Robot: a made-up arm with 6 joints.
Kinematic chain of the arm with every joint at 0, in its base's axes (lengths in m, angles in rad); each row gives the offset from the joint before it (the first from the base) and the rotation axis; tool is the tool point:
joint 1: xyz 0 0 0.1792 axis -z
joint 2: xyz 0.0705 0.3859 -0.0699 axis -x
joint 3: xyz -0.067 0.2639 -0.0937 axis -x
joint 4: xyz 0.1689 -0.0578 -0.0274 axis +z
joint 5: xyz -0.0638 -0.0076 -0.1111 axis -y
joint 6: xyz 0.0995 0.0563 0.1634 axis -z
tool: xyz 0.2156 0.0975 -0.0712
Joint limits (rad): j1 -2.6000..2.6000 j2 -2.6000..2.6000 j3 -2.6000..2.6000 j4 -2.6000..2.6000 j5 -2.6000..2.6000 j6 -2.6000..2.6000
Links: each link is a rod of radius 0.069 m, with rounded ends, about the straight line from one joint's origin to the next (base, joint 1, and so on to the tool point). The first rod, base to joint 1, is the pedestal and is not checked.
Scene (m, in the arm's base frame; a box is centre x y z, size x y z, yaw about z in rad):
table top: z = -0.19
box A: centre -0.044 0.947 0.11 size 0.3 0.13 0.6 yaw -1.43
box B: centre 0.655 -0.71 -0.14 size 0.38 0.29 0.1 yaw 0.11
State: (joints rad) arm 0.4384 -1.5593 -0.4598 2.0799 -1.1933 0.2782
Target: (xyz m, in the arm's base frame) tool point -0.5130 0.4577 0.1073
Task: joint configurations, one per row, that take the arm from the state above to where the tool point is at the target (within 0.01 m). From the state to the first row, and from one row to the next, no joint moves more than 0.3 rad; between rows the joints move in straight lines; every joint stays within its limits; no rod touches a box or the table.
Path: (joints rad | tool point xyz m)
1: 0.1693 -1.6573 -0.5466 2.1301 -0.9933 0.1617 | 0.0987 0.7149 0.6329
2: -0.0998 -1.7554 -0.6335 2.1802 -0.7934 0.0453 | -0.1281 0.5897 0.6397
3: -0.3689 -1.8534 -0.7203 2.2304 -0.5934 -0.0712 | -0.2766 0.4275 0.6051
4: -0.6380 -1.9515 -0.8072 2.2806 -0.3934 -0.1876 | -0.3579 0.2719 0.5449
5: -0.6478 -1.7939 -0.5329 2.3569 -0.4659 -0.2262 | -0.4489 0.3788 0.4943
6: -0.6576 -1.6363 -0.2585 2.4332 -0.5384 -0.2648 | -0.5145 0.4559 0.3847
7: -0.6674 -1.4786 0.0158 2.5096 -0.6109 -0.3034 | -0.5381 0.4839 0.2432
8: -0.6773 -1.3210 0.2901 2.5859 -0.6833 -0.3420 | -0.5130 0.4577 0.1073

